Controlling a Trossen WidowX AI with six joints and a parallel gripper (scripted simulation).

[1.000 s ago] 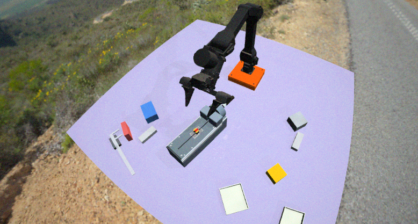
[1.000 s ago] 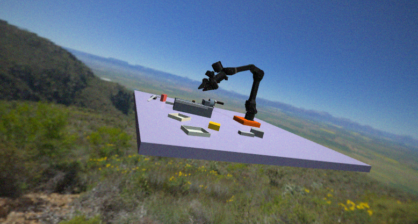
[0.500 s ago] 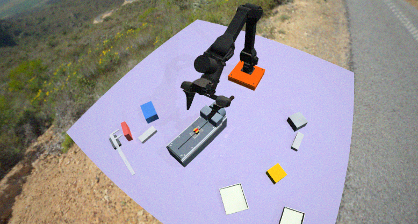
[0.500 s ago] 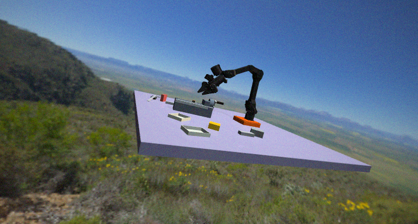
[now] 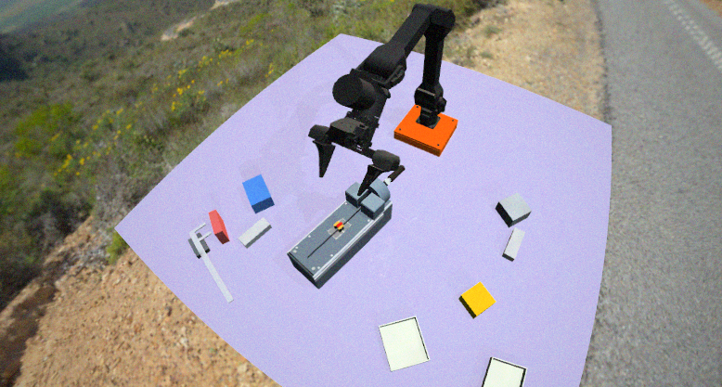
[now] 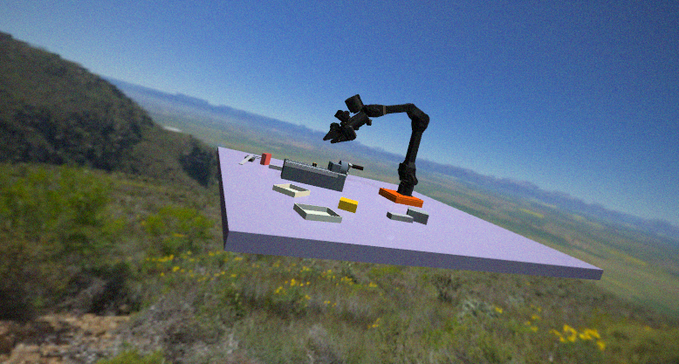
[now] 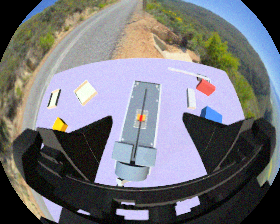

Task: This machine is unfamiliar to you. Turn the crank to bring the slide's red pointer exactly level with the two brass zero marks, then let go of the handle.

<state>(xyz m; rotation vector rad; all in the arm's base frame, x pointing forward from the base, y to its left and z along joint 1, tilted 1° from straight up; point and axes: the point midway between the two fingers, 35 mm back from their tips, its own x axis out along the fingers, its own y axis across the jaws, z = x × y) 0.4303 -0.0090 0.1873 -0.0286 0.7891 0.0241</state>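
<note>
Now: gripper tip 15 cm past the dark crank handle, 8 cm above it and 5 cm to the right of it. Round my gripper tip: red pointer: 11 cm below, 3 cm ahead, 1 cm to the left; then red block: 28 cm to the right, 18 cm ahead, 16 cm below; then blue block: 27 cm to the right, 17 cm below, 4 cm ahead.
</note>
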